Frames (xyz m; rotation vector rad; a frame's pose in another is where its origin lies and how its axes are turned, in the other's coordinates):
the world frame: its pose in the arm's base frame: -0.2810 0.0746 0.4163 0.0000 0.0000 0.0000
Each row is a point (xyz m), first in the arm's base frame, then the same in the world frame.
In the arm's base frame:
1: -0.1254 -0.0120 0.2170
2: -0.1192 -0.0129 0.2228
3: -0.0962 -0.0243 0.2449
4: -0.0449 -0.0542 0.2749
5: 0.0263 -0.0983 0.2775
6: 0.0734 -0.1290 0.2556
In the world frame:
1: 0.1556 -0.0866 -0.1993
2: 0.1618 -0.0875 -0.1935
3: 0.1848 -0.0989 -0.1714
4: 0.2361 -0.1288 -0.1414
5: 0.3073 -0.1729 -0.1388
6: 0.3544 -0.2036 -0.1607

